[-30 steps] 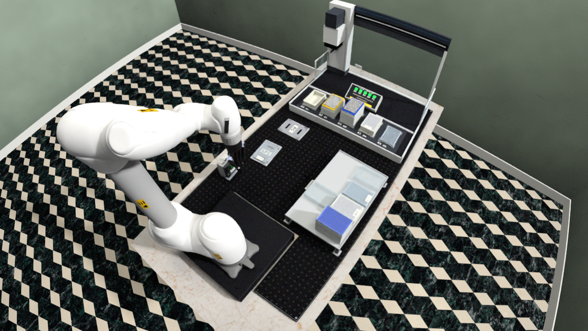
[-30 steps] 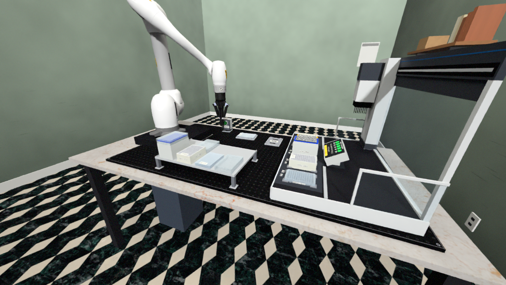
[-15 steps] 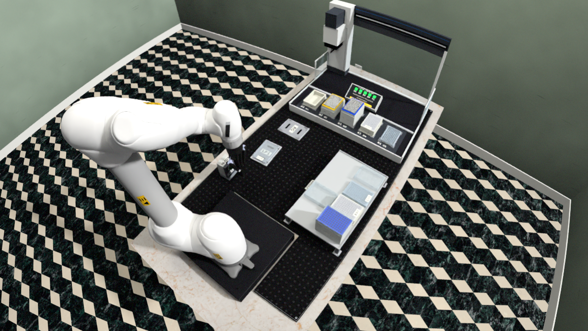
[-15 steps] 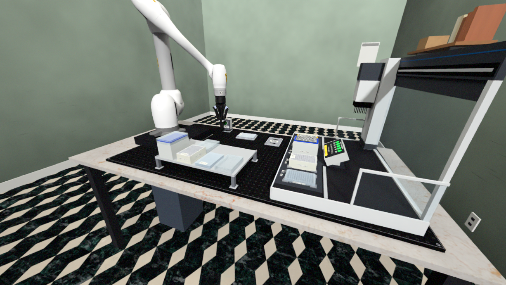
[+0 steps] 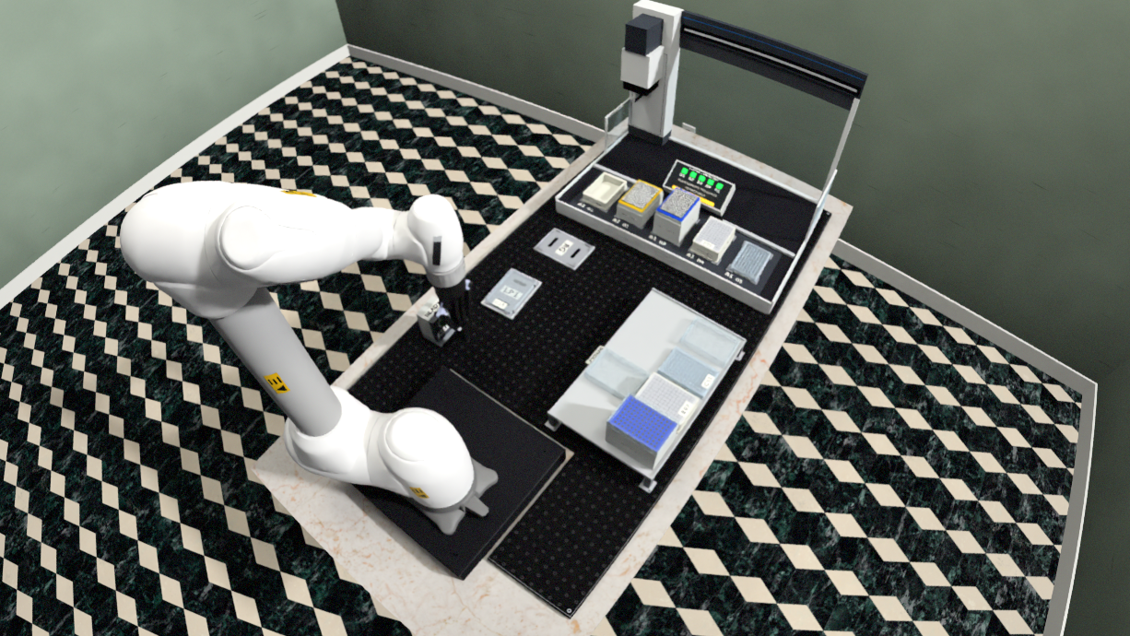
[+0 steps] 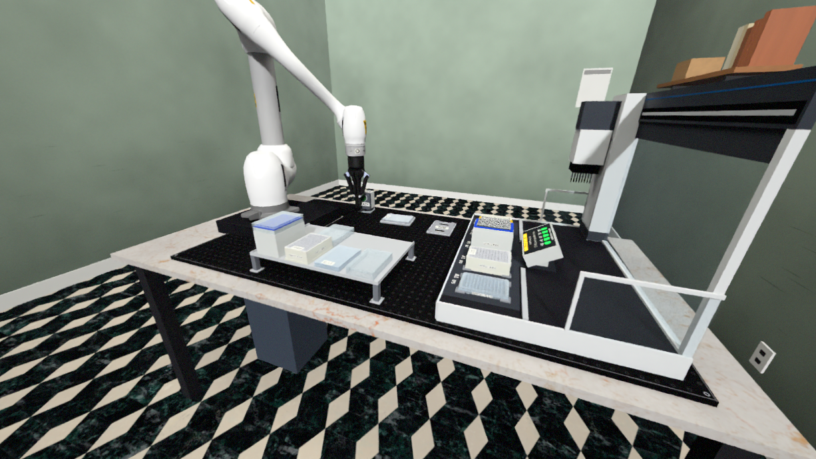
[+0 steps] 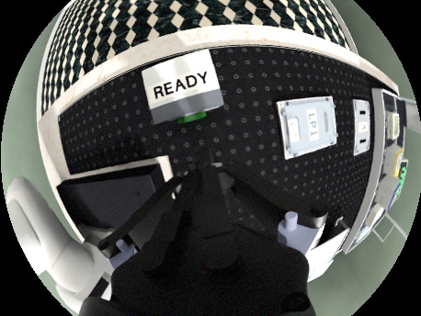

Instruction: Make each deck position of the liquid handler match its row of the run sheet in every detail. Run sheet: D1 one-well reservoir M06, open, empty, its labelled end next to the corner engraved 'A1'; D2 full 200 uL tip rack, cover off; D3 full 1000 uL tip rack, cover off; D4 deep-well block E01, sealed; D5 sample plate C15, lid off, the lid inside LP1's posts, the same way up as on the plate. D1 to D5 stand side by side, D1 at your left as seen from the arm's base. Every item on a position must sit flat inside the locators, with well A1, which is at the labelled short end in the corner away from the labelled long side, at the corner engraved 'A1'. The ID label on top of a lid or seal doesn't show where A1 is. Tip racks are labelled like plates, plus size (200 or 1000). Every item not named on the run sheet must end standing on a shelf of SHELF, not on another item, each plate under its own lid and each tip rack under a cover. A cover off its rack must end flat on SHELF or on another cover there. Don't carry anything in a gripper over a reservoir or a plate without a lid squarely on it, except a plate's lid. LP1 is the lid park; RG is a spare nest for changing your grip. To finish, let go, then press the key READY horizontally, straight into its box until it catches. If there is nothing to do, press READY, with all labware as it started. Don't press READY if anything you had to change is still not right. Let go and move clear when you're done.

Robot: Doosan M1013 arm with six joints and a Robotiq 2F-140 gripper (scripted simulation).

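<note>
Right now the ready key is 60 mm to the left of my hand. From my hand the other things lie so: ready key box (10 mm behind, 80 mm to the left, 10 mm below); then clear lid (200 mm ahead, 20 mm to the left, 60 mm below); then grey RG nest (420 mm ahead, 80 mm below).
</note>
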